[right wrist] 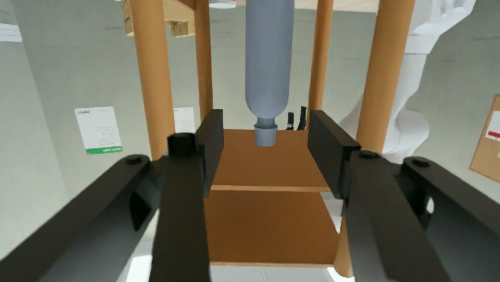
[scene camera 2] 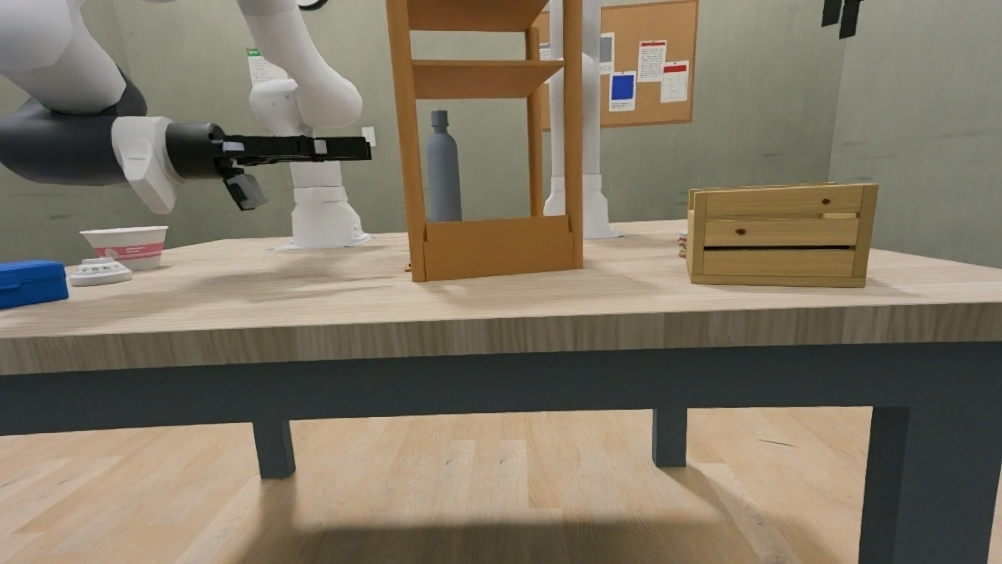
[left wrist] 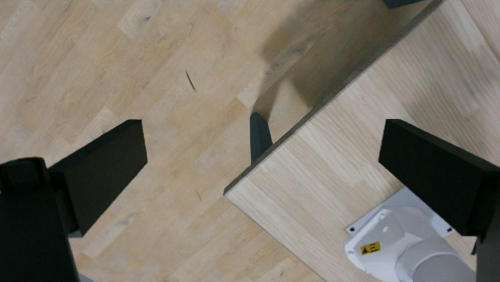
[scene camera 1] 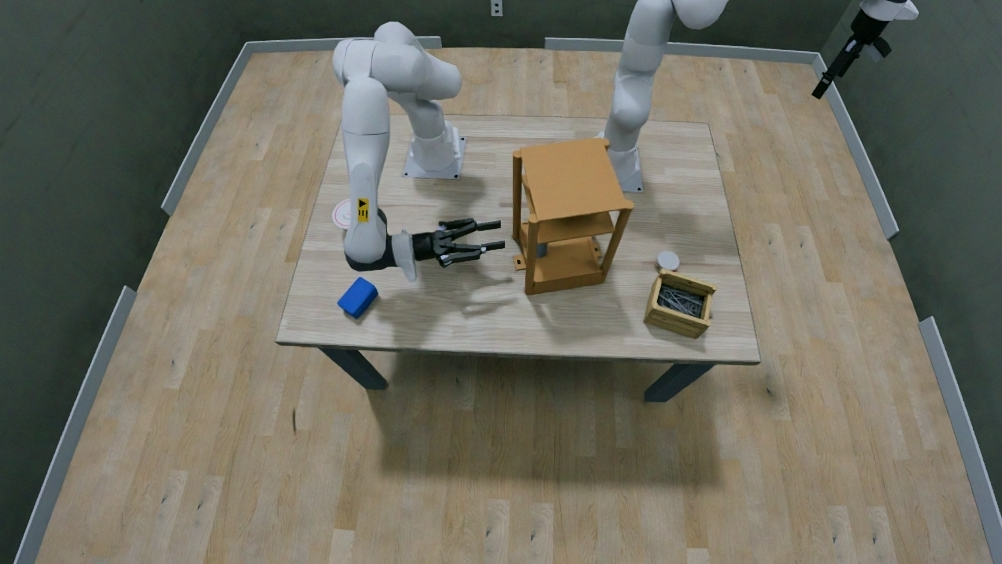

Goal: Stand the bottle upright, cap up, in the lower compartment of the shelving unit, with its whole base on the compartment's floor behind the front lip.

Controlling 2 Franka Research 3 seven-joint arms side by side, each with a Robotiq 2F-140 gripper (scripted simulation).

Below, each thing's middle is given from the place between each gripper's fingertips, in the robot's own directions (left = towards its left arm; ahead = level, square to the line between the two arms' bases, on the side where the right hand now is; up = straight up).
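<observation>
From my right hand, the blue-grey bottle (scene camera 2: 442,154) is 13 cm to the left, 4 cm behind and 1 cm below. There's a blue box (scene camera 1: 359,296) too, and that one's 15 cm ahead of my right hand, 39 cm to the right of it and 16 cm below it. The orange-brown shelving unit (scene camera 2: 479,248) is 6 cm behind my right hand and 19 cm to the left of it, 1 cm above it.
As for my left gripper (scene camera 1: 827,85), it's 41 cm short of the orange-brown shelving unit, 73 cm to the left of it and 22 cm above it. And the blue-grey bottle, counting from my left hand, is 79 cm to the right, 43 cm ahead and 24 cm below.
</observation>
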